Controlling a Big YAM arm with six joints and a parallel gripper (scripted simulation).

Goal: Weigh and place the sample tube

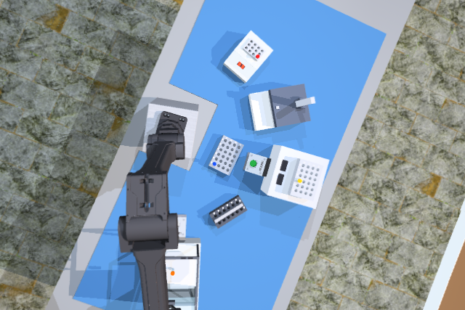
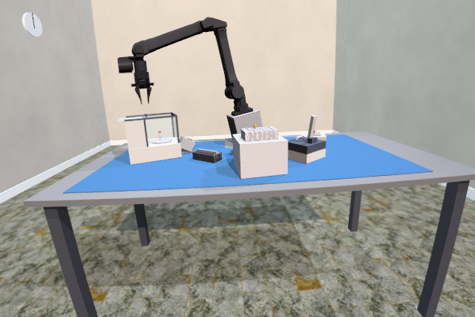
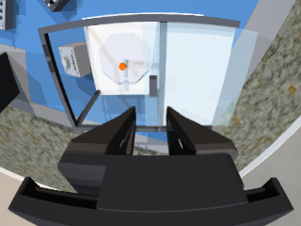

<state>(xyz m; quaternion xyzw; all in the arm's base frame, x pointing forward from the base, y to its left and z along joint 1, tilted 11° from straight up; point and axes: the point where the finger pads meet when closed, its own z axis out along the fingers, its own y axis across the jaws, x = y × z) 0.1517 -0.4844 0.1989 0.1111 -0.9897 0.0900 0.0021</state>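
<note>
My gripper is now 10 mm short of the balance door, 30 mm to the left of it and 70 mm above it. Also, from my hand: tube rack RK (60 mm ahead, 480 mm to the left, 260 mm below); then white key (50 mm behind, 200 mm to the left, 210 mm below); then black magnet block (130 mm ahead, 280 mm to the left, 260 mm below).
</note>
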